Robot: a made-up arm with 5 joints.
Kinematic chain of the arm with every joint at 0, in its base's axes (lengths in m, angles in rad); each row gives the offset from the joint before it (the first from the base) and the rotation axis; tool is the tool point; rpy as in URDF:
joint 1: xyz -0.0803 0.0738 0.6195 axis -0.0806 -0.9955 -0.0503
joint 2: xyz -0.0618 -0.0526 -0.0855 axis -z
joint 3: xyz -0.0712 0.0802 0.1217 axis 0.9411 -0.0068 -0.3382
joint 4: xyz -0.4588 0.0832 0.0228 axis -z
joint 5: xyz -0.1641 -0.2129 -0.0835 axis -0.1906 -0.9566 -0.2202
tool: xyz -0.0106 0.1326 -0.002 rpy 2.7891 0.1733 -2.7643
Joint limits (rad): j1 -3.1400..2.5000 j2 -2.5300..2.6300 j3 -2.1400..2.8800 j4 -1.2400..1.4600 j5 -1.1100..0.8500
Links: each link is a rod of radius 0.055 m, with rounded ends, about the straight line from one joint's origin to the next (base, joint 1, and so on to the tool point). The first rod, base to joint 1, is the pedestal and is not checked.
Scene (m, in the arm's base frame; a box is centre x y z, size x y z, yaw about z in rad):
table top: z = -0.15
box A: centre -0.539 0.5 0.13 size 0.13 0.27 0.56 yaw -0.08
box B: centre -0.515 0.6 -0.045 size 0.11 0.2 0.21 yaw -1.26
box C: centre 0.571 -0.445 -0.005 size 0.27 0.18 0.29 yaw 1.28
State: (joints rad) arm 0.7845 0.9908 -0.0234 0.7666 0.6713
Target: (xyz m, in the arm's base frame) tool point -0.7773 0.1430 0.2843
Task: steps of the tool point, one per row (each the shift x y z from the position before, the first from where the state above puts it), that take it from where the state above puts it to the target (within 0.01 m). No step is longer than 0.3 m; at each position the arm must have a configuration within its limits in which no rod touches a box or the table.
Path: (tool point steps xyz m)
1: -0.0780 0.0095 0.0810
2: -0.0504 0.0041 0.1053
3: -0.0146 -0.0021 0.1201
4: -0.2311 -0.1191 -0.1082
5: -0.1514 -0.2019 -0.1445
6: -0.0455 -0.2577 -0.1366

